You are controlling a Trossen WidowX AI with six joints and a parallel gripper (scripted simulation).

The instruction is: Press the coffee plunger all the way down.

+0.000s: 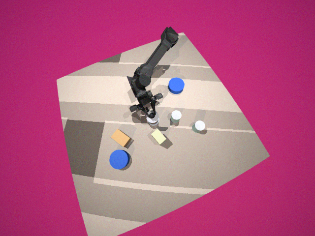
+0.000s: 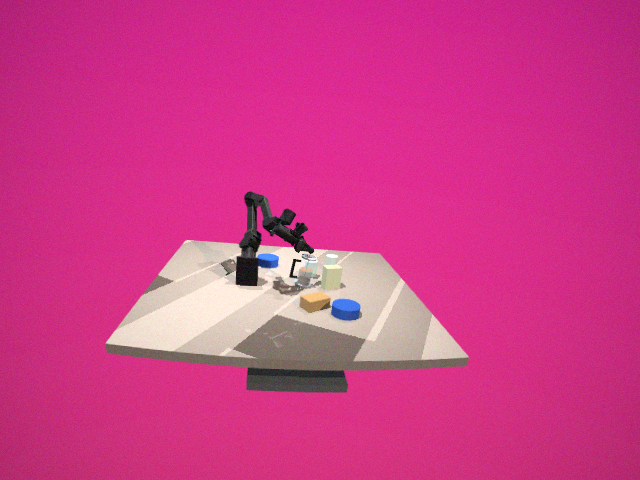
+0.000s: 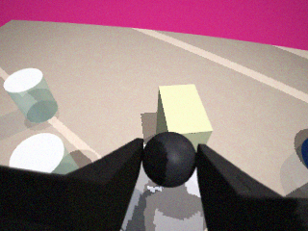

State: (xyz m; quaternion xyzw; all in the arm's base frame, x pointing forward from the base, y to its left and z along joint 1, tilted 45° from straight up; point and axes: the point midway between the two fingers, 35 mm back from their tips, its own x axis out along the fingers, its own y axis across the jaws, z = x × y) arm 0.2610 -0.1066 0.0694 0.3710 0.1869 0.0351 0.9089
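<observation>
Right now the coffee press is 40 mm behind my gripper tip and 90 mm below it. The rest, counted from my gripper tip: orange block (30 mm behind, 240 mm to the right, 160 mm below).
</observation>
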